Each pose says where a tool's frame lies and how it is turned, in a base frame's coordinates. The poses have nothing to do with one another.
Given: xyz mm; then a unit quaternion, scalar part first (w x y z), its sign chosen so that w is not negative.
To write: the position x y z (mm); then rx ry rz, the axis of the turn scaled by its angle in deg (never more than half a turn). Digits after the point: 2 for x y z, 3 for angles.
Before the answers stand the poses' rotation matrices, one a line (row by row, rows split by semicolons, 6 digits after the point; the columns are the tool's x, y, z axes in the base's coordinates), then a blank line. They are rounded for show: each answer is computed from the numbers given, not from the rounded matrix.
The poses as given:
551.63 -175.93 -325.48 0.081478 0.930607 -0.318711 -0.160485
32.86 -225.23 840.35 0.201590 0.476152 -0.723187 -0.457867
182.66 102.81 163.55 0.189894 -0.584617 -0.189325 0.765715
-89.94 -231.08 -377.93 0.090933 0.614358 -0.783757 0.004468
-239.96 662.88 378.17 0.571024 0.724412 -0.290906 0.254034
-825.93 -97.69 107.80 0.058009 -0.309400 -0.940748 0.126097
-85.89 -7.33 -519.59 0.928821 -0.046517 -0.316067 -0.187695
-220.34 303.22 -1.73 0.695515 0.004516 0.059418 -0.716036
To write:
0.745336 -0.567037 -0.350633; -0.619341 -0.783569 -0.049351; -0.246761 0.253945 -0.935212
-0.465282 -0.504091 -0.727602; -0.873296 0.127275 0.470272; -0.144454 0.854221 -0.499439
-0.244327 -0.069444 -0.967203; 0.512175 -0.856193 -0.067907; -0.823396 -0.511968 0.244758
-0.228591 -0.963828 -0.137049; -0.962203 0.245088 -0.118735; 0.148029 0.104727 -0.983422
0.701681 -0.711590 0.035822; -0.131352 -0.178611 -0.975113; 0.700279 0.679513 -0.218797
-0.801813 0.567505 -0.187172; 0.596764 0.776743 -0.201355; 0.031115 -0.273147 -0.961469
0.729744 0.378075 -0.569677; -0.319265 0.925214 0.205060; 0.604601 0.032236 0.795876
-0.032477 0.996565 0.076185; -0.995491 -0.025456 -0.091373; -0.089119 -0.078809 0.992898

551.63 -175.93 -325.48 159.341 -54.570 -27.479
32.86 -225.23 840.35 76.196 -115.728 -73.270
182.66 102.81 163.55 -94.145 -30.488 123.308
-89.94 -231.08 -377.93 104.607 -133.451 0.761
-239.96 662.88 378.17 97.381 -39.106 34.149
-825.93 -97.69 107.80 -53.725 -163.353 21.896
-85.89 -7.33 -519.59 -5.461 -37.103 -22.034
-220.34 303.22 -1.73 0.577 7.597 -91.547

